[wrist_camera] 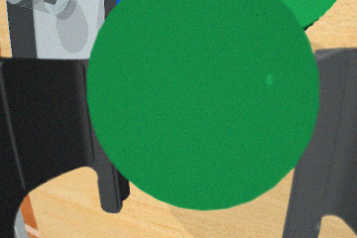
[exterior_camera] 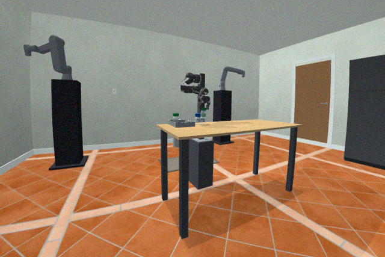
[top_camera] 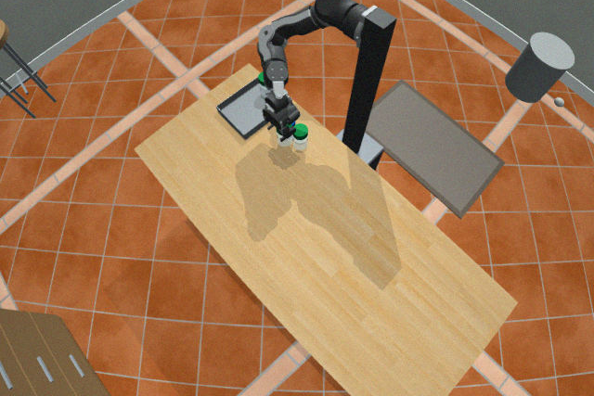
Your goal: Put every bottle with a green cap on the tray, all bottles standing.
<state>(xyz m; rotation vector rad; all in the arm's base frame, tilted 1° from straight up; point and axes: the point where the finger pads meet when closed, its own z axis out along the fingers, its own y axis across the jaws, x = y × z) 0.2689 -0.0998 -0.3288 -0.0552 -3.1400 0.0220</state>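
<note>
Right now the tray is 220 mm to the right of my hand, 140 mm below it and 60 mm behind it. From my hand the other things lie so: blue-capped bottle: 110 mm below, 60 mm behind, 30 mm to the right.
</note>
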